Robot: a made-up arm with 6 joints.
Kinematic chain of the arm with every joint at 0, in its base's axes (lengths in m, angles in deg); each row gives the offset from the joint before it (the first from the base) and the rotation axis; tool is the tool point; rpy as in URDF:
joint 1: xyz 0 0 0.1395 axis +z
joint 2: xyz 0 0 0 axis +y
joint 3: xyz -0.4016 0 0.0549 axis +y
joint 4: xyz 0.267 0 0.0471 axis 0.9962 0 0.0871
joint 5: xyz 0 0 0 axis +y
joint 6: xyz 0.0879 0 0.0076 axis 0.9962 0 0.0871
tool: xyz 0 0 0 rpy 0 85 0
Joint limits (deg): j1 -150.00..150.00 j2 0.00..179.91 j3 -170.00..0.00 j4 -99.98..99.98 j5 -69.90..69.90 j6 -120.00..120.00
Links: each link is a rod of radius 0.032 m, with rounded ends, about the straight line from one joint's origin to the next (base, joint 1, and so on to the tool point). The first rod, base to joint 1, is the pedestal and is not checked.
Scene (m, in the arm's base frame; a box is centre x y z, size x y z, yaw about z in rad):
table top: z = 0
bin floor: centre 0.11 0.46 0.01 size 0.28 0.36 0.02 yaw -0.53
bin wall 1: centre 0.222 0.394 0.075 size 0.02 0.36 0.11 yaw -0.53
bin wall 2: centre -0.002 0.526 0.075 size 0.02 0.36 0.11 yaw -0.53
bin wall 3: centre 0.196 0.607 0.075 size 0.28 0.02 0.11 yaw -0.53
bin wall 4: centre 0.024 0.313 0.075 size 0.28 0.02 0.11 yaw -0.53
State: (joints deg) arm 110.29 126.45 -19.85 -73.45 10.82 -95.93
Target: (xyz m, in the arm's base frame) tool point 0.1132 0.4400 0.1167
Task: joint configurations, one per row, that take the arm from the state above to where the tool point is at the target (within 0.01 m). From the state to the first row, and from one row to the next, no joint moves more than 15 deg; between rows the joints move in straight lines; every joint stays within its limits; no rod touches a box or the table.
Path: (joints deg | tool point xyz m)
1: 114.56 114.73 -16.54 -77.87 -2.63 -92.37 | -0.0960 0.2006 0.1223
2: 118.83 103.01 -13.23 -82.29 -16.09 -88.81 | -0.1190 0.1662 0.1675
3: 123.10 91.29 -9.93 -86.72 -29.54 -85.25 | -0.1298 0.1197 0.2088
4: 127.37 79.57 -6.62 -91.14 -42.99 -81.69 | -0.1253 0.0651 0.2426
5: 131.64 67.85 -3.31 -95.56 -56.45 -78.12 | -0.1047 0.0077 0.2656
6: 135.91 56.13 0.00 -99.98 -69.90 -74.56 | -0.0694 -0.0464 0.2754
7: 126.28 67.86 -9.53 -95.99 -55.97 -78.12 | -0.1196 0.0402 0.2855
8: 116.65 79.60 -19.06 -92.00 -42.03 -81.69 | -0.1376 0.1427 0.2799
9: 107.02 91.34 -28.59 -88.01 -28.10 -85.25 | -0.1190 0.2472 0.2588
10: 97.40 103.07 -38.11 -84.02 -14.17 -88.81 | -0.0656 0.3391 0.2234
11: 87.77 114.81 -47.64 -80.03 -0.23 -92.37 | 0.0156 0.4063 0.1752
12: 78.14 126.54 -57.17 -76.03 13.70 -95.93 | 0.1132 0.4400 0.1167

